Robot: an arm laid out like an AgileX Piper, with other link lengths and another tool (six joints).
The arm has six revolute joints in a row. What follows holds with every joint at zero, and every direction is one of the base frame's. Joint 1 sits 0.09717 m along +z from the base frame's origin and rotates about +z. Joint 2 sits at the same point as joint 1 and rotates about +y. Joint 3 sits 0.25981 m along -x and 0.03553 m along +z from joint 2 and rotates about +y. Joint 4 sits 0.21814 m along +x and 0.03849 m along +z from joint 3 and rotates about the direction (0.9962, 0, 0.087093). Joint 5 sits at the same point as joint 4 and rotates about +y. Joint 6 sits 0.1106 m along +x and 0.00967 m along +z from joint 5 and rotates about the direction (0.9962, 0, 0.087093). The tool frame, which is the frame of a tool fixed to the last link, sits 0.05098 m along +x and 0.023 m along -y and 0.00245 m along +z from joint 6; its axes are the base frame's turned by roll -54.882, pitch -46.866 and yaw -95.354 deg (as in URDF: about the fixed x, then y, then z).
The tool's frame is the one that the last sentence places.
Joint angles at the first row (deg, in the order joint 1, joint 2, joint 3, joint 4, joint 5, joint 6):
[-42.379, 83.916, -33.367, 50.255, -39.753, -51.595]
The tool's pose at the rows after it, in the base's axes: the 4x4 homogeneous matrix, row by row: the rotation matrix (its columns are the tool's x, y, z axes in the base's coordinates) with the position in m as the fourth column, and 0 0 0 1 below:
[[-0.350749 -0.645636 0.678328 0.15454], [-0.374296 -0.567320 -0.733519 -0.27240], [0.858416 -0.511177 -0.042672 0.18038], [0 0 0 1]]
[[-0.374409 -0.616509 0.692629 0.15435], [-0.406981 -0.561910 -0.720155 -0.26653], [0.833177 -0.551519 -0.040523 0.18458], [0 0 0 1]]
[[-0.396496 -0.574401 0.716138 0.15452], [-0.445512 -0.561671 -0.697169 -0.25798], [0.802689 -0.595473 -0.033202 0.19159], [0 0 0 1]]
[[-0.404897 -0.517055 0.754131 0.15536], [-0.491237 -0.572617 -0.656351 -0.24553], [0.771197 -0.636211 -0.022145 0.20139], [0 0 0 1]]
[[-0.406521 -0.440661 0.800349 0.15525], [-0.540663 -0.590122 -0.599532 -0.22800], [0.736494 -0.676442 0.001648 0.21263], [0 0 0 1]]
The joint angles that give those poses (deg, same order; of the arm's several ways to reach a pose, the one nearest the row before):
[-42.397, 82.105, -33.368, 51.301, -37.307, -52.093]
[-42.405, 79.408, -33.368, 53.023, -33.818, -52.590]
[-42.405, 75.699, -33.368, 55.264, -29.307, -53.766]
[-42.407, 70.845, -33.274, 58.129, -23.501, -56.255]
[-42.404, 64.774, -32.656, 61.793, -16.888, -59.475]

